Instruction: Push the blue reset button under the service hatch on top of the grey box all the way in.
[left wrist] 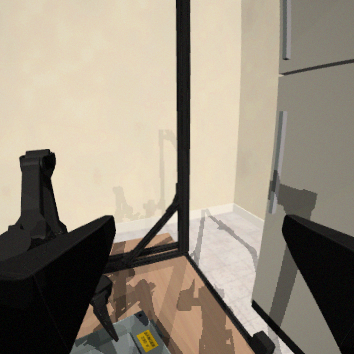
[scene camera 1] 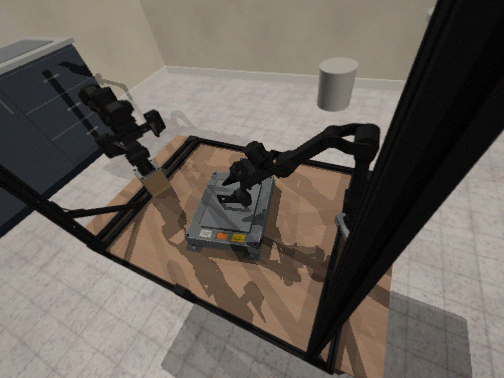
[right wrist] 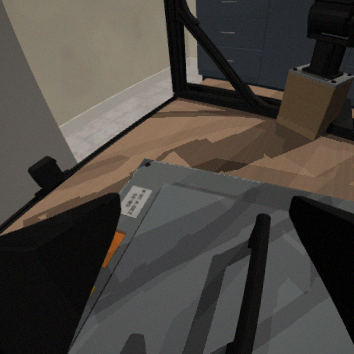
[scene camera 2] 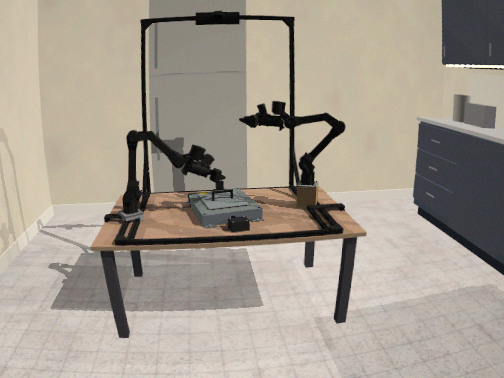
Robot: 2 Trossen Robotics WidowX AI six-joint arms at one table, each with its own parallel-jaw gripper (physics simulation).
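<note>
The grey box [scene camera 1: 225, 244] [scene camera 2: 227, 216] [left wrist: 100, 345] [right wrist: 160, 175] lies on the table. Its service hatch [scene camera 1: 212, 217] [right wrist: 175, 235] looks closed and flat, with a black handle [scene camera 2: 222, 191] [right wrist: 255, 280] on top. The blue button does not show in any view. My right gripper [scene camera 1: 225, 191] [scene camera 2: 220, 183] [right wrist: 206, 203] is open and low over the hatch, close to the handle. In the right wrist view the handle shows between its fingers; contact cannot be told. My left gripper [scene camera 1: 132, 134] [scene camera 2: 242, 120] [left wrist: 199, 223] is open and empty, high above the table.
White [scene camera 1: 205, 233] [right wrist: 136, 201], orange [scene camera 1: 222, 236] [right wrist: 114, 248] and yellow [scene camera 1: 238, 238] [left wrist: 147, 340] labels line one box edge. A small black box [scene camera 2: 238, 223] sits beside the grey box. A wooden block [scene camera 1: 157, 184] [scene camera 2: 307, 196] [right wrist: 315, 100] supports my left arm. Black frame bars [scene camera 2: 143, 100] rise beside the arms.
</note>
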